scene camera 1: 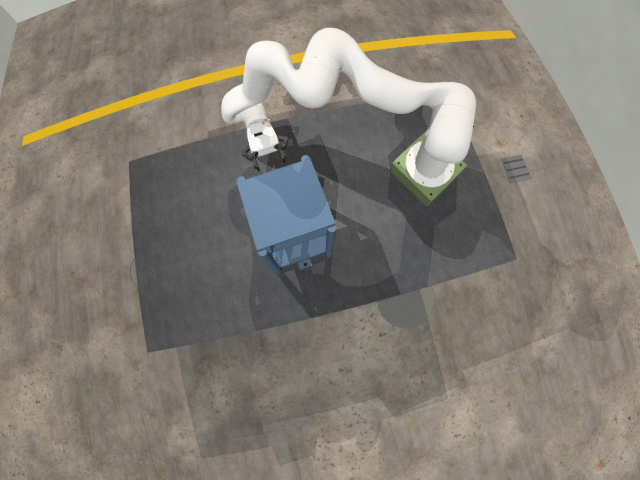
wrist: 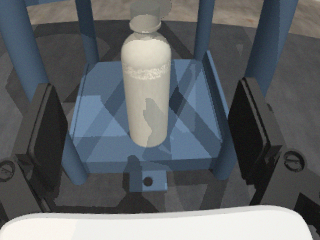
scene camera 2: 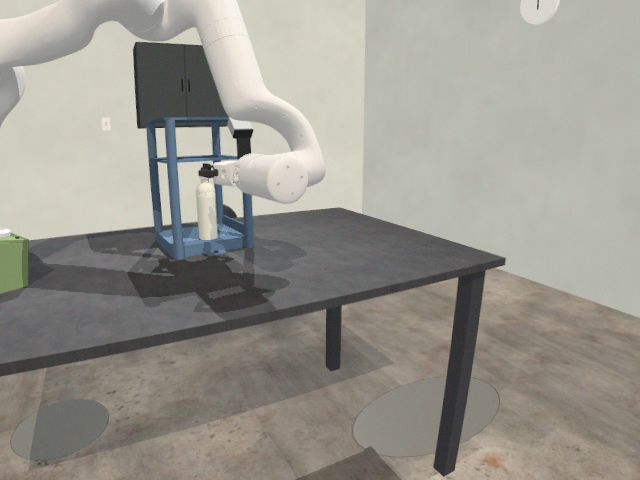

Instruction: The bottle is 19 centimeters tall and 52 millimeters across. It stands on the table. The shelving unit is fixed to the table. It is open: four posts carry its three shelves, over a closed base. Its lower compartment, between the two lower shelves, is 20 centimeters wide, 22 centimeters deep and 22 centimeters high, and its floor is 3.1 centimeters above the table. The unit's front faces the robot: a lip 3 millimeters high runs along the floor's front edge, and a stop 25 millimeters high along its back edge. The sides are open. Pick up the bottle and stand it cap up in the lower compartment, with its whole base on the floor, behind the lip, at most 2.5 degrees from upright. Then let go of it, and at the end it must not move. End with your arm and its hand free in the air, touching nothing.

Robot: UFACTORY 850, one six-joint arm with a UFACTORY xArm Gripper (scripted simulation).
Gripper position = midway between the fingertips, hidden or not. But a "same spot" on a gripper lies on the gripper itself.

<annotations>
My gripper shows in scene camera 1, in the wrist view [146,99] and in scene camera 2. One and the same spot on a shelving unit: [wrist: 197,116] is [scene camera 2: 229,232]. One and the same spot on my gripper: [scene camera 2: 205,171] is [scene camera 1: 283,136].
</annotations>
